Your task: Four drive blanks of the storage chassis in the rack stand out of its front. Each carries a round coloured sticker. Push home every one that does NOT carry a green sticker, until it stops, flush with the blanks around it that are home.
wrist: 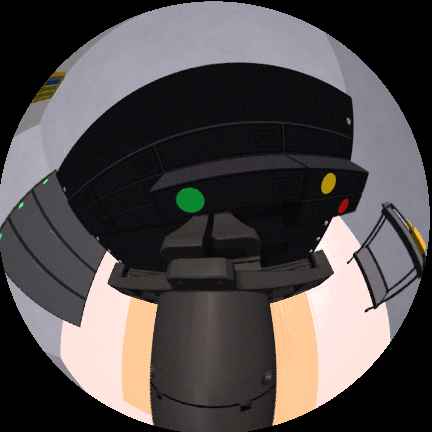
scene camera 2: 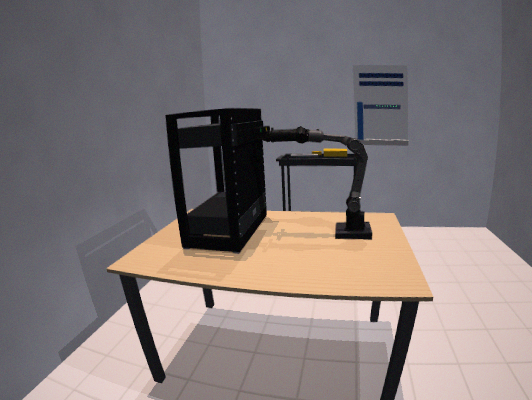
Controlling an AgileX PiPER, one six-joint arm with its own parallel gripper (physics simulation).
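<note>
In the wrist view, a wide black blank with a green sticker [wrist: 190,200] stands out of the chassis front. To its right, a blank with a yellow sticker [wrist: 328,183] also stands out, and below that one a blank with a red sticker [wrist: 343,205] stands out. A fourth sticker does not show; the fingers hide part of the row below the green-stickered blank. My gripper [wrist: 213,204] [scene camera 2: 265,132] is shut and empty, its tips just below the green-stickered blank, near the front of the storage chassis [scene camera 2: 200,136] high in the rack [scene camera 2: 230,185]. Contact cannot be told.
The rack stands on the wooden table [scene camera 2: 325,270]. A second dark unit [scene camera 2: 206,220] sits low in the rack. A side cart [scene camera 2: 320,161] with a yellow tool [scene camera 2: 335,152] stands behind the table. A grey panel with green lights [wrist: 50,250] is at the left in the wrist view.
</note>
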